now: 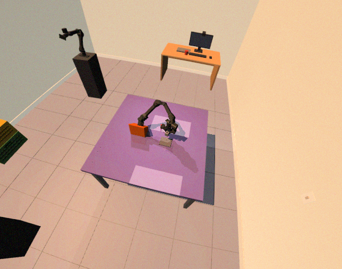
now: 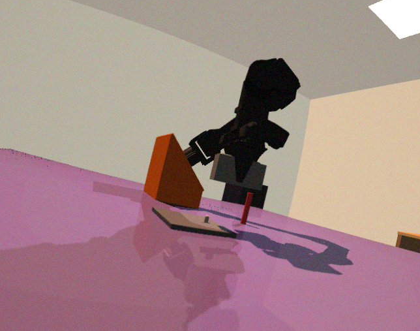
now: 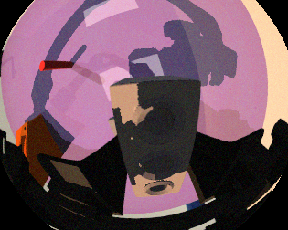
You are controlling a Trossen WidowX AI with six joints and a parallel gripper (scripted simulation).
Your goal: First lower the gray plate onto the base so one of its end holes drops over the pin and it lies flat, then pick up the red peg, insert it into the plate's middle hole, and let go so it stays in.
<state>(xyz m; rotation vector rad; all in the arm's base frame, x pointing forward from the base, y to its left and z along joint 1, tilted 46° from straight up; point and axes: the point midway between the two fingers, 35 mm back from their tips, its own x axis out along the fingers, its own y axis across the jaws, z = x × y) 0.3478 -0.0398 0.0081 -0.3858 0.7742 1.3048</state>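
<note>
The base lies 90 mm below my gripper tip, 50 mm to the right of it and 10 mm behind it. Also, from my gripper tip: gray plate: 30 mm above; then red peg: 120 mm to the left, 110 mm behind, 60 mm below.
</note>
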